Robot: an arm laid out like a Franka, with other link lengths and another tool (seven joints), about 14 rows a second.
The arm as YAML. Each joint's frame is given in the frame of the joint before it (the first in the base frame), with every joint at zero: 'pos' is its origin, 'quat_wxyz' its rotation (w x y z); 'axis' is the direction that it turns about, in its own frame. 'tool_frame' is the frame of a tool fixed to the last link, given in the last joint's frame.
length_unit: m
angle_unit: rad
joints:
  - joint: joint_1
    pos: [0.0, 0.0, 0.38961]
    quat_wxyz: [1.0, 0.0, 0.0, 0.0]
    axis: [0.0, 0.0, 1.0]
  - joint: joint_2
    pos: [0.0, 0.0, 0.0]
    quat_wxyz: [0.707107, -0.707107, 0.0, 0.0]
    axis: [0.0, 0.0, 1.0]
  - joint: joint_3
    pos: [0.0, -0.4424, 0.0]
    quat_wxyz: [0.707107, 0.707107, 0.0, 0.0]
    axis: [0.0, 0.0, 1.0]
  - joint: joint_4
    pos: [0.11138, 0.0, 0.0]
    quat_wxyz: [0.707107, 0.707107, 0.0, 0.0]
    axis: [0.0, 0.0, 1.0]
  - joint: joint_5
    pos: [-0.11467, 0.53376, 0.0]
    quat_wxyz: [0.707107, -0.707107, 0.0, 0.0]
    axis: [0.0, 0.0, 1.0]
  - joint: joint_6
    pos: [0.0, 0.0, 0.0]
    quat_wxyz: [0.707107, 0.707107, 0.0, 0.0]
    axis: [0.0, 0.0, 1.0]
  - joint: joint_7
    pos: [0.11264, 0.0, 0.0]
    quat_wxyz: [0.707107, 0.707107, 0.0, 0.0]
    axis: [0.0, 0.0, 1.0]
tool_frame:
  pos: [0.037, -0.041, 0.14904]
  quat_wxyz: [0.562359, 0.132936, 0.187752, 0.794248]
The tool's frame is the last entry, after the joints.
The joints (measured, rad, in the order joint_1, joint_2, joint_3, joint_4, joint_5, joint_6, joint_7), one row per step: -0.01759, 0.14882, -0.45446, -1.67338, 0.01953, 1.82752, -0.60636; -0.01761, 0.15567, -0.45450, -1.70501, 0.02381, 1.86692, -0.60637; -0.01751, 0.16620, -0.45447, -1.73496, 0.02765, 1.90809, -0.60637; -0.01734, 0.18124, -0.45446, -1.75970, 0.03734, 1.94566, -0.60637; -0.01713, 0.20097, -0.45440, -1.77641, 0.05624, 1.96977, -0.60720; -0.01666, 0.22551, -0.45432, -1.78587, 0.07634, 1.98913, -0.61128; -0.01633, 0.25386, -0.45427, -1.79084, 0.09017, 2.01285, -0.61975; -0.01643, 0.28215, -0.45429, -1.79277, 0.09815, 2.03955, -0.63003; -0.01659, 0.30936, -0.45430, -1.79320, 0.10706, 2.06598, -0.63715; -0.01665, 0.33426, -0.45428, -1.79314, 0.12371, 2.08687, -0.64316; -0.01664, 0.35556, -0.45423, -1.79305, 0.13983, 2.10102, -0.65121
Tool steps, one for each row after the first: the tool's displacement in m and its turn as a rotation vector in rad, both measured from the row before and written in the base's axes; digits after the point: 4 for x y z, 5 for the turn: 0.0018, -0.0009, -0.0215, 0.00007, -0.00195, -0.00144; 0.0024, -0.0008, -0.0230, -0.00190, -0.00110, -0.00120; 0.0035, -0.0002, -0.0233, 0.00220, -0.00060, -0.00316; 0.0041, 0.0010, -0.0229, 0.01216, 0.00489, -0.00613; 0.0053, 0.0012, -0.0226, 0.01181, 0.00710, -0.00347; 0.0063, 0.0001, -0.0226, 0.00252, 0.00601, 0.00323; 0.0062, -0.0010, -0.0207, -0.00503, 0.00332, 0.00725; 0.0061, -0.0012, -0.0191, -0.00509, 0.00073, 0.00373; 0.0054, -0.0004, -0.0173, 0.00295, -0.00055, -0.00132; 0.0038, 0.0001, -0.0152, 0.00553, 0.00203, 0.00049
